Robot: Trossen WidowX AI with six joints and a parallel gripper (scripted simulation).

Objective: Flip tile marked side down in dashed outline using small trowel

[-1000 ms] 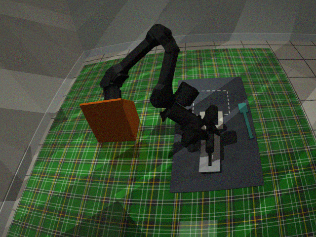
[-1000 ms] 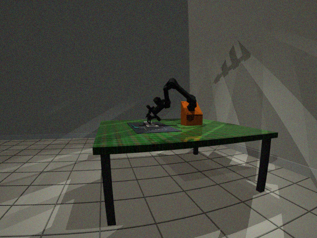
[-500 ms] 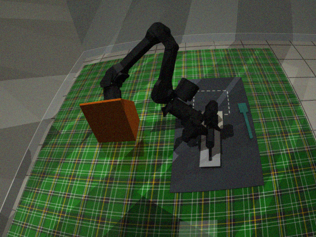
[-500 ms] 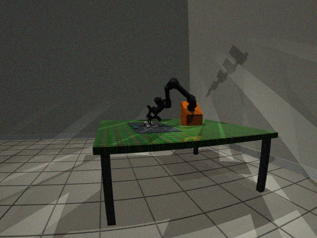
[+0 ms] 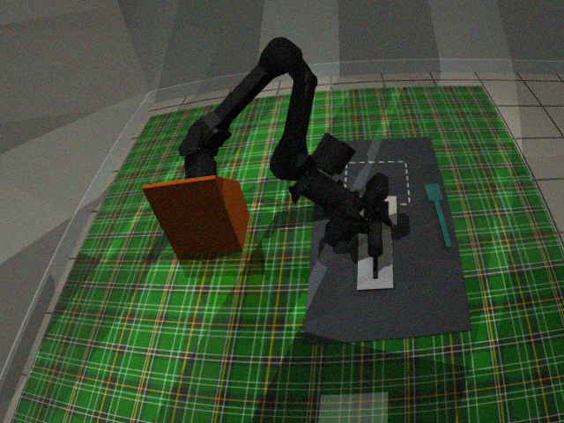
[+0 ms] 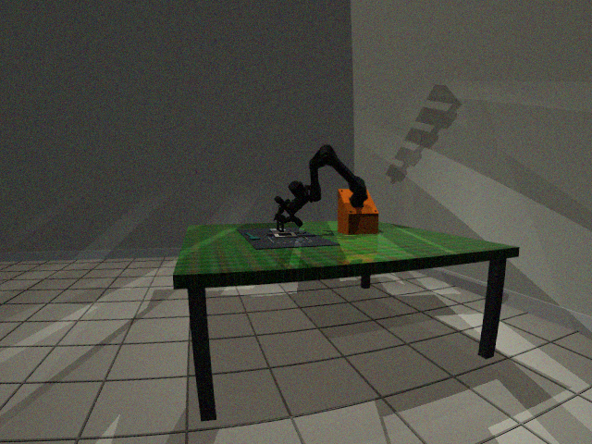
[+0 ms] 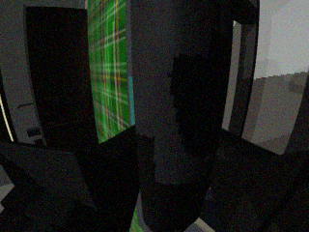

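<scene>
The teal trowel lies 14 cm ahead of my gripper tip, 10 cm to the left of it and 5 cm below it. From my gripper tip the other things lie so: tile 1 cm behind, 11 cm to the left, 5 cm below; then dark grey mat 8 cm to the left, 7 cm below.
</scene>
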